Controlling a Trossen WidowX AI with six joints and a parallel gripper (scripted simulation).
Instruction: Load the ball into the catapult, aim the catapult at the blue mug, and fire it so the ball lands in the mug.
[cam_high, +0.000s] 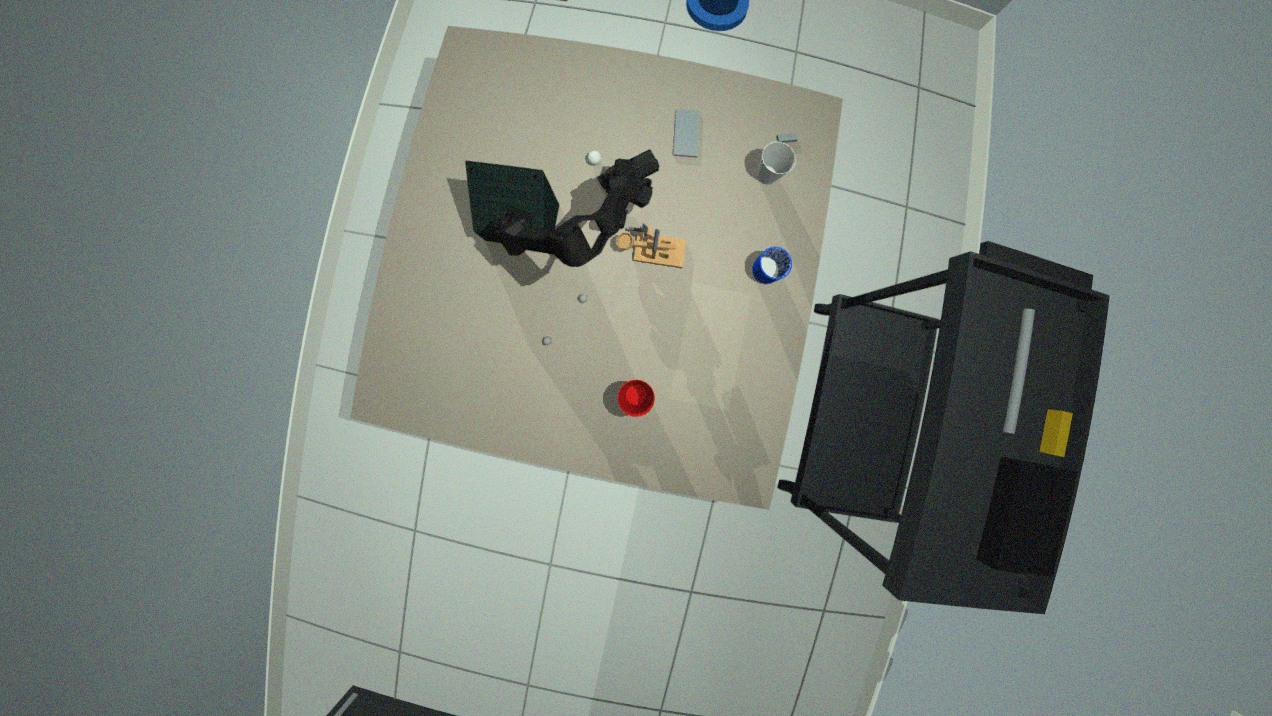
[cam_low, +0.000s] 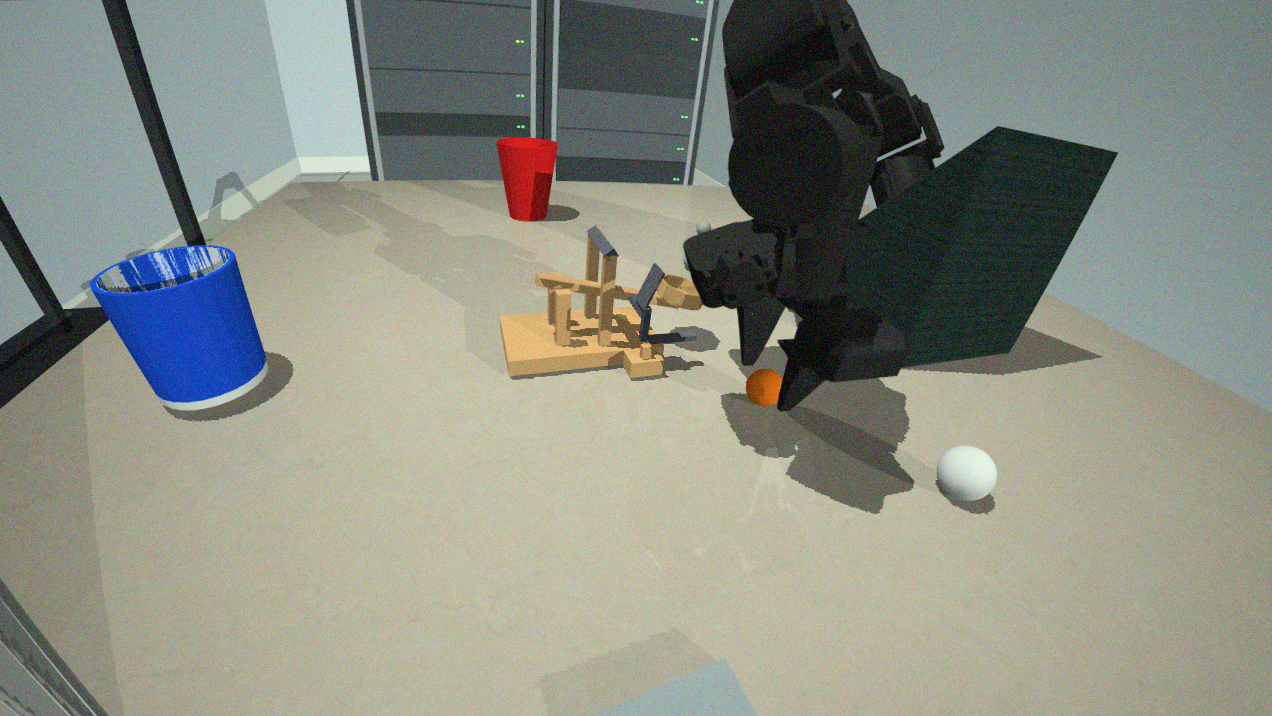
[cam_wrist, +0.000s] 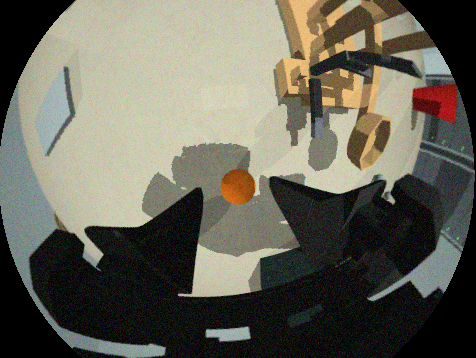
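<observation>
Now: the orange ball right at my gripper tip. From my gripper tip the other things lie so: wooden catapult: 11 cm ahead, 8 cm to the right, 3 cm above; then white ball: 12 cm behind, 11 cm to the left; then grey plate: 11 cm ahead, 28 cm to the left, 2 cm below.
</observation>
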